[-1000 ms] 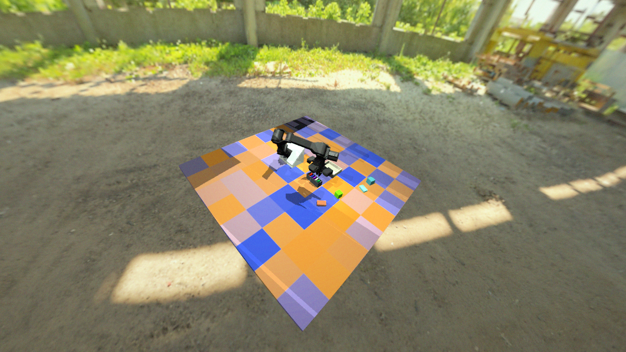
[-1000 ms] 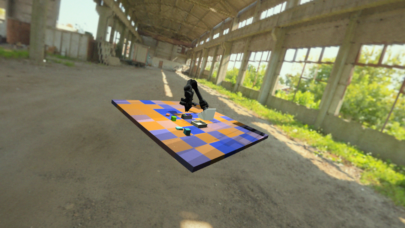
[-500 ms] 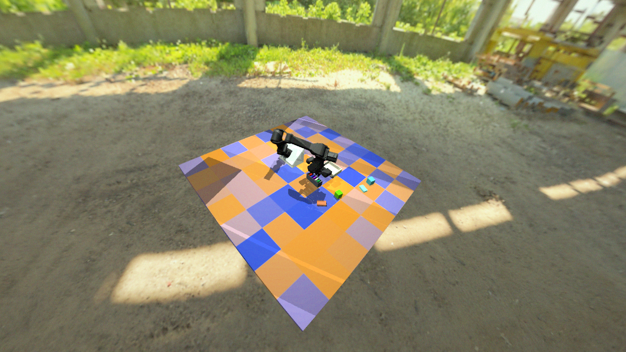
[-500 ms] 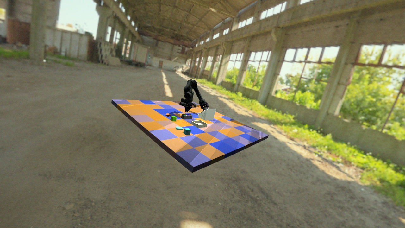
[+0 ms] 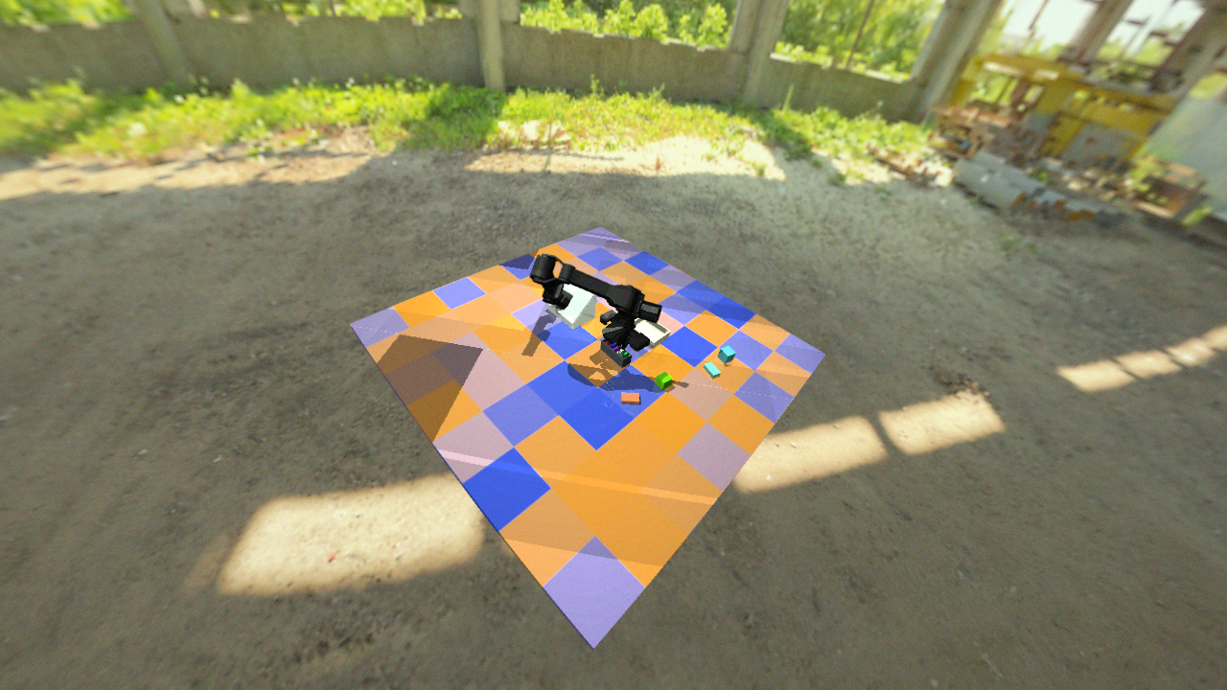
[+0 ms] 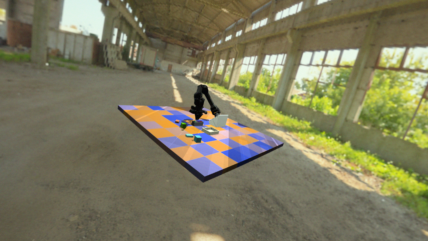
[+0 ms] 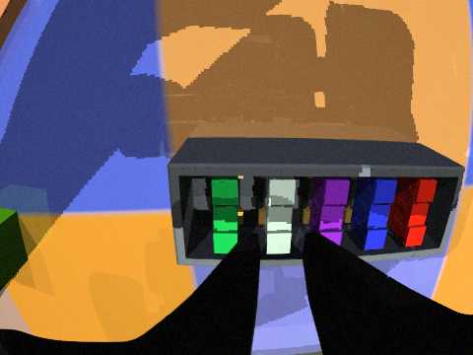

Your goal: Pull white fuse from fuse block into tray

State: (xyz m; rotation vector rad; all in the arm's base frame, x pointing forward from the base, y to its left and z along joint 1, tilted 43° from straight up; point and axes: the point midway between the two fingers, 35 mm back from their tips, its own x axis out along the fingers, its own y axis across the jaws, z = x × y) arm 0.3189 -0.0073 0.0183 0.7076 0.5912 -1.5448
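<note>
The grey tray lies 180 mm to the left of my gripper tip, 50 mm below it and 20 mm behind it. From my gripper tip the other things lie so: green cube 180 mm ahead, 40 mm below, 20 mm to the left; then teal flat piece 260 mm ahead, 200 mm to the left, 50 mm below; then orange flat block 140 mm ahead, 110 mm to the right, 50 mm below.
</note>
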